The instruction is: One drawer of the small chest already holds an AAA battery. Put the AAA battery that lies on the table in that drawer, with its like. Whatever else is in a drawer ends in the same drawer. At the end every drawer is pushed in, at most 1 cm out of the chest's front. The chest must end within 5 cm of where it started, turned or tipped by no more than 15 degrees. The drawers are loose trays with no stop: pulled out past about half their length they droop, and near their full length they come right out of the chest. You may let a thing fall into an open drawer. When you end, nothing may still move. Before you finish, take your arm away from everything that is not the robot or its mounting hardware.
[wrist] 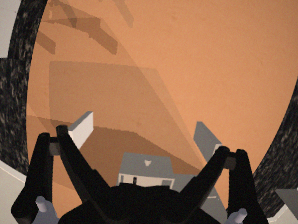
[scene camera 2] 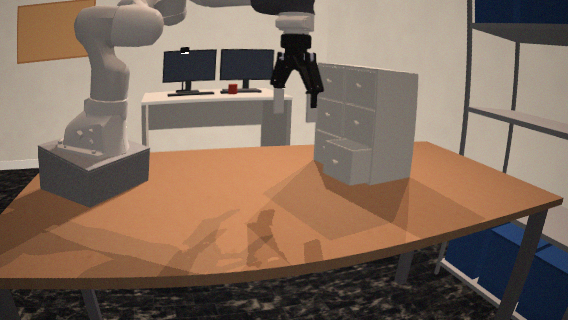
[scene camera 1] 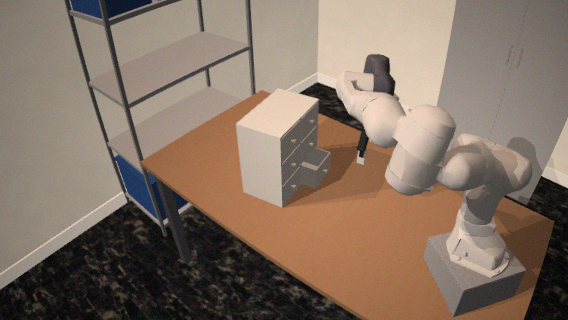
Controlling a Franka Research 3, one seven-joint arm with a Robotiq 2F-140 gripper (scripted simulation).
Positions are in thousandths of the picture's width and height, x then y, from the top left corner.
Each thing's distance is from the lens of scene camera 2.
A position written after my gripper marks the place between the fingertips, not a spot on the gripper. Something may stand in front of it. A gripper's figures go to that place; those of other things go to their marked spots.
my gripper (scene camera 2: 517, 367): 95 cm
drawer (scene camera 2: 619, 523): 105 cm
